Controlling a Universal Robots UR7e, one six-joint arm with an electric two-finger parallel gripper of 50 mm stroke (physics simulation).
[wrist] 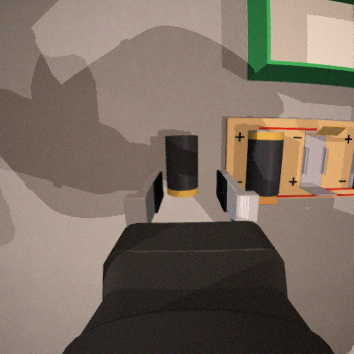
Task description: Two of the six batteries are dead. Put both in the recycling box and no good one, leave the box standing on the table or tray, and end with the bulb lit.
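Places are measured from the arm's base along level axes (x ahead, y left, z up), in millimetres.
Pixels of known places: gripper, fingertip midpoint: (189, 183).
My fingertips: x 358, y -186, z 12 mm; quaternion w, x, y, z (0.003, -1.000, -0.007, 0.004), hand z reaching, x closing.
Observation:
For each thing: its middle in the pictures, then the offset to it from my fingertips. "spot": a spot on its surface instead.
- black battery with a yellow band, body centre: (181, 164) 8 mm back, 7 mm left, 52 mm down
- second black battery, body centre: (263, 162) 76 mm ahead, 10 mm left, 40 mm down
- tan battery holder, surface spot: (232, 160) spot: 48 mm ahead, 9 mm left, 59 mm down
- green-walled box, body centre: (328, 27) 139 mm ahead, 145 mm left, 39 mm down
My gripper (189, 183) is open, with nothing between its fingertips. A black battery with a yellow band (182, 162) lies just ahead of and between the fingertips, apart from both, its yellow end toward me. A second black battery (265, 165) sits in the leftmost slot of the tan battery holder (232, 160), its yellow end away from me at the plus-minus marked slot. The holder slot to its right (314, 160) shows grey metal clips and no battery. The green-walled box (258, 42) shows in part at the upper right. The bulb does not show.
The holder stands to the right of the gripper and runs out of view at the right edge, where a sliver of another dark object shows. The green box's raised walls stand beyond the holder. Shadows of the arm fall across the grey surface at the left.

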